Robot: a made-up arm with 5 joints. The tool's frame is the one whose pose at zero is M. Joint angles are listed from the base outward.
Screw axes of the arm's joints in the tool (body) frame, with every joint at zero. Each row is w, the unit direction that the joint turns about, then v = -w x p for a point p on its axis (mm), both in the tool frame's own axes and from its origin. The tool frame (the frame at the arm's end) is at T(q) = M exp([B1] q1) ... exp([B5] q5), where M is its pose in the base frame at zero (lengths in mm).
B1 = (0, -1, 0, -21.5, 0, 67)
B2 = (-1, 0, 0, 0, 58.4, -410.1)
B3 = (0, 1, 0, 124.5, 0, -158.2)
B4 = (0, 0, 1, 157.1, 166.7, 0)
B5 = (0, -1, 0, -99.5, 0, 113.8)
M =
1 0 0 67
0 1 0 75
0 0 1 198.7
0 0 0 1
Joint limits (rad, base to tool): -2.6..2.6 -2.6..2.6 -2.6..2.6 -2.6..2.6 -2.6..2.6
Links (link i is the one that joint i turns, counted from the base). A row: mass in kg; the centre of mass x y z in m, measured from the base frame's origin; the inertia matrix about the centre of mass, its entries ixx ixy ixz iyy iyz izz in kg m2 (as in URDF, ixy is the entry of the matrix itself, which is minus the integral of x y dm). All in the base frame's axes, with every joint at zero. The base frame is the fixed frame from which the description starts. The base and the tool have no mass.
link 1: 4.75; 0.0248 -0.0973 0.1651; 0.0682 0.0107 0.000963 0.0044 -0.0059 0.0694
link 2: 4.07; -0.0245 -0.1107 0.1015; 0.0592 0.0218 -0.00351 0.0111 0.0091 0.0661
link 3: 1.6; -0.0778 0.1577 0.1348; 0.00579 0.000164 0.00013 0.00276 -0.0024 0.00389
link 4: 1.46; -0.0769 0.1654 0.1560; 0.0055 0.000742 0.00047 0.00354 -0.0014 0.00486
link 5: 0.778; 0.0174 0.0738 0.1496; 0.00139 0 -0.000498 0.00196 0 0.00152
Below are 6 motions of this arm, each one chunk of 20 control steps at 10 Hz.
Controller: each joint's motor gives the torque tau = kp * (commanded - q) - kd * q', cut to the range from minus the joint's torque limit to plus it. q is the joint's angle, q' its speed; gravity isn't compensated. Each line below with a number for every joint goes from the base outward.
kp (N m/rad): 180 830 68 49 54
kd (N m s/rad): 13 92 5.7 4.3 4.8
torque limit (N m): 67 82 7.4 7.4 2.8
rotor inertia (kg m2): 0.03 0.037 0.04 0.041 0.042
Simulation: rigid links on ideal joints. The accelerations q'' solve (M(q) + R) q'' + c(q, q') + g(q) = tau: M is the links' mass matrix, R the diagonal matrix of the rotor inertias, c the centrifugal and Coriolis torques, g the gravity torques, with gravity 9.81 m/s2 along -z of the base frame. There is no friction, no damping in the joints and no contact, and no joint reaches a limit. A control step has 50 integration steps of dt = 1/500 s. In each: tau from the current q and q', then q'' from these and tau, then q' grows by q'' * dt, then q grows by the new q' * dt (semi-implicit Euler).
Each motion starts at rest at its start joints. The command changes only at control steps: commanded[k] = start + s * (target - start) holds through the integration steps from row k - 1 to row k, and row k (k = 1, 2, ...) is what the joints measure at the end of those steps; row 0 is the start. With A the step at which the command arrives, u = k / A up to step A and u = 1 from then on. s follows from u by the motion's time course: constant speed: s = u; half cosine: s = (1 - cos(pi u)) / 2; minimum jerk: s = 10 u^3 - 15 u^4 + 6 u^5; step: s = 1 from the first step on.
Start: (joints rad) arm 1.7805 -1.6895 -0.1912 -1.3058 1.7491
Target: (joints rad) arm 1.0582 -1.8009 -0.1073 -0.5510 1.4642
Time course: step
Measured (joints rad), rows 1 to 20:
1: 1.5867 -1.7539 -0.2637 -0.9456 1.5889
2: 1.2243 -1.7826 -0.1655 -0.6791 1.5024
3: 1.0785 -1.7948 -0.1109 -0.5792 1.4736
4: 1.1221 -1.8002 -0.1190 -0.5667 1.4672
5: 1.1879 -1.8022 -0.1406 -0.5810 1.4684
6: 1.2072 -1.8029 -0.1483 -0.5871 1.4691
7: 1.1969 -1.8030 -0.1458 -0.5852 1.4688
8: 1.1861 -1.8030 -0.1423 -0.5822 1.4683
9: 1.1840 -1.8031 -0.1414 -0.5812 1.4682
10: 1.1862 -1.8031 -0.1420 -0.5816 1.4682
11: 1.1879 -1.8031 -0.1426 -0.5821 1.4683
12: 1.1880 -1.8031 -0.1427 -0.5822 1.4683
13: 1.1876 -1.8031 -0.1425 -0.5821 1.4683
14: 1.1873 -1.8031 -0.1425 -0.5821 1.4683
15: 1.1873 -1.8031 -0.1424 -0.5821 1.4683
16: 1.1874 -1.8031 -0.1425 -0.5821 1.4683
17: 1.1875 -1.8031 -0.1425 -0.5821 1.4683
18: 1.1875 -1.8031 -0.1425 -0.5821 1.4683
19: 1.1874 -1.8031 -0.1425 -0.5821 1.4683
20: 1.1874 -1.8031 -0.1425 -0.5821 1.4683

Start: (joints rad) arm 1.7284 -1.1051 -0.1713 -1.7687 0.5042
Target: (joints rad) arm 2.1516 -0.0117 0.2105 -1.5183 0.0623
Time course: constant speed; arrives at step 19
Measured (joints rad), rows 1 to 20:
1: 1.7975 -1.0751 -0.1641 -1.7766 0.4919
2: 1.8773 -1.0264 -0.1709 -1.7674 0.4685
3: 1.9037 -0.9723 -0.1580 -1.7555 0.4451
4: 1.9061 -0.9172 -0.1320 -1.7445 0.4233
5: 1.9156 -0.8613 -0.1078 -1.7328 0.4009
6: 1.9330 -0.8047 -0.0880 -1.7203 0.3778
7: 1.9502 -0.7478 -0.0688 -1.7076 0.3545
8: 1.9655 -0.6911 -0.0484 -1.6948 0.3314
9: 1.9802 -0.6344 -0.0277 -1.6821 0.3083
10: 1.9951 -0.5776 -0.0072 -1.6692 0.2852
11: 2.0099 -0.5209 0.0131 -1.6562 0.2620
12: 2.0246 -0.4641 0.0335 -1.6431 0.2388
13: 2.0392 -0.4072 0.0538 -1.6299 0.2156
14: 2.0538 -0.3504 0.0740 -1.6166 0.1923
15: 2.0683 -0.2935 0.0942 -1.6033 0.1691
16: 2.0828 -0.2366 0.1144 -1.5899 0.1458
17: 2.0974 -0.1796 0.1346 -1.5764 0.1225
18: 2.1120 -0.1226 0.1547 -1.5629 0.0992
19: 2.1267 -0.0656 0.1749 -1.5493 0.0758
20: 2.1275 -0.0418 0.1792 -1.5441 0.0678

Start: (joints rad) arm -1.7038 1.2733 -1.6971 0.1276 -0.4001
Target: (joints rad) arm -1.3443 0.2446 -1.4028 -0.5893 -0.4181
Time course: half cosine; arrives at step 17
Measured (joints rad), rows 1 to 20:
1: -1.6332 1.2674 -1.6862 0.1181 -0.4043
2: -1.5279 1.2507 -1.6723 0.1052 -0.4102
3: -1.4741 1.2189 -1.6583 0.0819 -0.4136
4: -1.4687 1.1716 -1.6442 0.0474 -0.4143
5: -1.4720 1.1102 -1.6273 0.0031 -0.4143
6: -1.4582 1.0370 -1.6063 -0.0489 -0.4151
7: -1.4279 0.9549 -1.5825 -0.1072 -0.4169
8: -1.3941 0.8666 -1.5578 -0.1702 -0.4188
9: -1.3657 0.7748 -1.5331 -0.2359 -0.4206
10: -1.3427 0.6826 -1.5087 -0.3016 -0.4221
11: -1.3221 0.5931 -1.4855 -0.3651 -0.4236
12: -1.3035 0.5094 -1.4642 -0.4243 -0.4249
13: -1.2879 0.4344 -1.4456 -0.4769 -0.4262
14: -1.2759 0.3705 -1.4302 -0.5211 -0.4272
15: -1.2676 0.3200 -1.4185 -0.5554 -0.4279
16: -1.2629 0.2844 -1.4108 -0.5786 -0.4284
17: -1.2620 0.2652 -1.4076 -0.5899 -0.4287
18: -1.2625 0.2578 -1.4075 -0.5937 -0.4287
19: -1.2623 0.2551 -1.4082 -0.5954 -0.4287
20: -1.2622 0.2542 -1.4086 -0.5961 -0.4288

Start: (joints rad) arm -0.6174 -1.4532 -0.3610 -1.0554 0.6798
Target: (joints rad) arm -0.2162 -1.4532 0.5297 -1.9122 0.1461
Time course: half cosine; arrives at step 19
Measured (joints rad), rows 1 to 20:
1: -0.6411 -1.4501 -0.3496 -1.0326 0.6697
2: -0.6669 -1.4491 -0.3252 -1.0320 0.6585
3: -0.6649 -1.4489 -0.2959 -1.0515 0.6430
4: -0.6422 -1.4488 -0.2608 -1.0855 0.6217
5: -0.6124 -1.4486 -0.2168 -1.1298 0.5946
6: -0.5820 -1.4486 -0.1632 -1.1820 0.5623
7: -0.5507 -1.4486 -0.1015 -1.2406 0.5256
8: -0.5171 -1.4486 -0.0341 -1.3046 0.4857
9: -0.4811 -1.4486 0.0368 -1.3723 0.4436
10: -0.4438 -1.4487 0.1091 -1.4419 0.4004
11: -0.4066 -1.4487 0.1810 -1.5114 0.3573
12: -0.3707 -1.4487 0.2507 -1.5789 0.3155
13: -0.3371 -1.4487 0.3161 -1.6425 0.2761
14: -0.3067 -1.4487 0.3756 -1.7005 0.2402
15: -0.2801 -1.4487 0.4276 -1.7512 0.2086
16: -0.2582 -1.4487 0.4705 -1.7934 0.1824
17: -0.2416 -1.4487 0.5034 -1.8258 0.1622
18: -0.2305 -1.4486 0.5253 -1.8476 0.1486
19: -0.2255 -1.4486 0.5357 -1.8581 0.1419
20: -0.2249 -1.4486 0.5387 -1.8611 0.1398

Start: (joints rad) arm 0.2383 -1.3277 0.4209 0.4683 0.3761
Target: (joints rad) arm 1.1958 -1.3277 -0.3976 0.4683 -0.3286
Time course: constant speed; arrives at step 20
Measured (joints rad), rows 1 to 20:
1: 0.2814 -1.3216 0.3998 0.4452 0.3533
2: 0.3565 -1.3191 0.3571 0.4324 0.3227
3: 0.4246 -1.3185 0.3106 0.4261 0.2896
4: 0.4805 -1.3185 0.2665 0.4237 0.2550
5: 0.5319 -1.3187 0.2238 0.4228 0.2200
6: 0.5844 -1.3190 0.1807 0.4222 0.1849
7: 0.6383 -1.3194 0.1370 0.4213 0.1498
8: 0.6926 -1.3197 0.0930 0.4205 0.1149
9: 0.7465 -1.3202 0.0491 0.4200 0.0799
10: 0.7998 -1.3206 0.0053 0.4197 0.0449
11: 0.8526 -1.3210 -0.0384 0.4197 0.0099
12: 0.9052 -1.3214 -0.0821 0.4199 -0.0252
13: 0.9575 -1.3219 -0.1257 0.4203 -0.0602
14: 1.0094 -1.3223 -0.1691 0.4210 -0.0952
15: 1.0610 -1.3228 -0.2124 0.4219 -0.1302
16: 1.1121 -1.3232 -0.2556 0.4231 -0.1652
17: 1.1629 -1.3237 -0.2985 0.4245 -0.2002
18: 1.2133 -1.3241 -0.3413 0.4261 -0.2353
19: 1.2633 -1.3245 -0.3839 0.4279 -0.2703
20: 1.3129 -1.3250 -0.4263 0.4300 -0.3053

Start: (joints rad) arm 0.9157 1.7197 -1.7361 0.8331 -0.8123
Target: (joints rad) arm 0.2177 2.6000 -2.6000 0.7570 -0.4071
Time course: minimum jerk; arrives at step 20
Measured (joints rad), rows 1 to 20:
1: 0.8686 1.7171 -1.7415 0.8598 -0.8090
2: 0.8010 1.7200 -1.7594 0.8673 -0.8013
3: 0.7694 1.7307 -1.7776 0.8668 -0.7931
4: 0.7671 1.7512 -1.7970 0.8664 -0.7836
5: 0.7622 1.7829 -1.8256 0.8659 -0.7696
6: 0.7353 1.8264 -1.8683 0.8640 -0.7492
7: 0.6885 1.8812 -1.9243 0.8607 -0.7225
8: 0.6336 1.9457 -1.9897 0.8563 -0.6912
9: 0.5790 2.0176 -2.0604 0.8510 -0.6571
10: 0.5262 2.0942 -2.1339 0.8450 -0.6216
11: 0.4734 2.1725 -2.2080 0.8384 -0.5857
12: 0.4211 2.2497 -2.2804 0.8309 -0.5507
13: 0.3723 2.3228 -2.3482 0.8230 -0.5179
14: 0.3296 2.3890 -2.4089 0.8151 -0.4887
15: 0.2944 2.4460 -2.4602 0.8078 -0.4639
16: 0.2671 2.4920 -2.5008 0.8016 -0.4443
17: 0.2481 2.5262 -2.5299 0.7967 -0.4301
18: 0.2371 2.5488 -2.5477 0.7934 -0.4212
19: 0.2328 2.5613 -2.5560 0.7916 -0.4169
20: 0.2328 2.5664 -2.5577 0.7910 -0.4156

